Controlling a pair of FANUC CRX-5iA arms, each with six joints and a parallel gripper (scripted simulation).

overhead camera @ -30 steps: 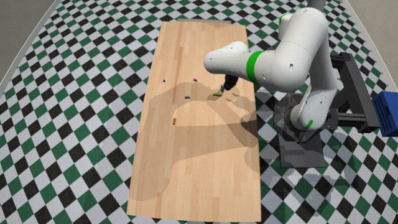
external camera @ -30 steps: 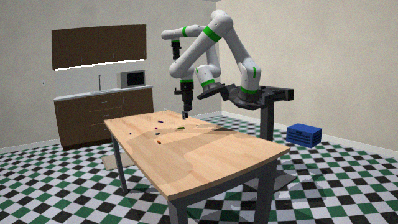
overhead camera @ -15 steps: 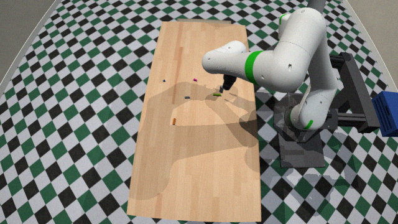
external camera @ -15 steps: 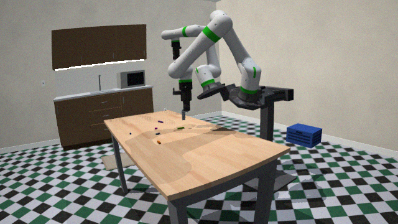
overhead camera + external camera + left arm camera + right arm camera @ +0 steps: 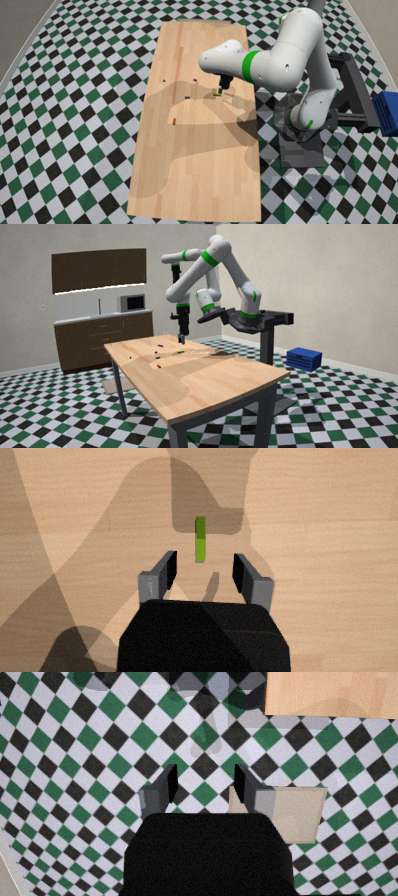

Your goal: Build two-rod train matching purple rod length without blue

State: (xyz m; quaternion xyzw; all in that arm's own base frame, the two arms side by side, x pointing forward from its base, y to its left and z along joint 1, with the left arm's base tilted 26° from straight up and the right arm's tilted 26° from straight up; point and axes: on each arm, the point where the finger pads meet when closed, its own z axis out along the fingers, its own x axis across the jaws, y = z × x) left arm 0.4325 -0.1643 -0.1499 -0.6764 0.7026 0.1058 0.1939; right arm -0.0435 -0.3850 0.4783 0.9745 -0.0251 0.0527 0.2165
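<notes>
Now: the lime rod 8 cm below my left hand and 1 cm ahead of it. Round my left hand: purple rod 27 cm to the right, 8 cm below, 7 cm ahead; then magenta rod 17 cm ahead, 9 cm to the right, 8 cm below; then grey rod 20 cm ahead, 8 cm below, 5 cm to the left.
</notes>
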